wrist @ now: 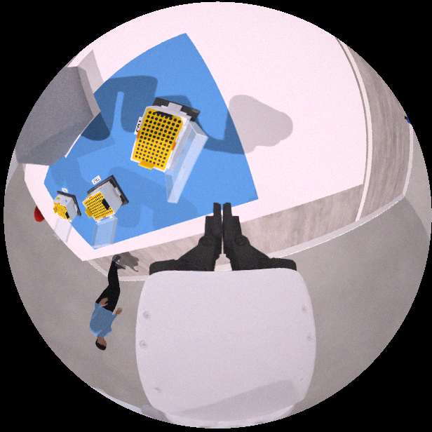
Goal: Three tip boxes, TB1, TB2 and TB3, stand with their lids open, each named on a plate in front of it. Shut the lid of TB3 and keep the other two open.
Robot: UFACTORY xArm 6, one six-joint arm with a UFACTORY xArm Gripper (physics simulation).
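TB3 (157, 137) is a white box with a yellow, holed tip rack, at the upper middle of the wrist view. Its clear lid (186, 162) stands open on the side facing the gripper. Its name plate (139, 125) is partly hidden by the box. TB2 (102, 202) is at the lower left with its clear lid (104, 232) open. TB1 (65, 207) is farther left, small in view, with its clear lid (63, 230) open. My gripper (221, 213) is shut and empty, its tips to the lower right of TB3's lid and apart from it in the view.
The boxes stand on a blue mat (170, 65) on a pale table (310, 90). A large grey block-like object (55, 115) is at the upper left. Beyond the table edge are a person (103, 320) and a red object (39, 214). Arm shadows fall across the mat.
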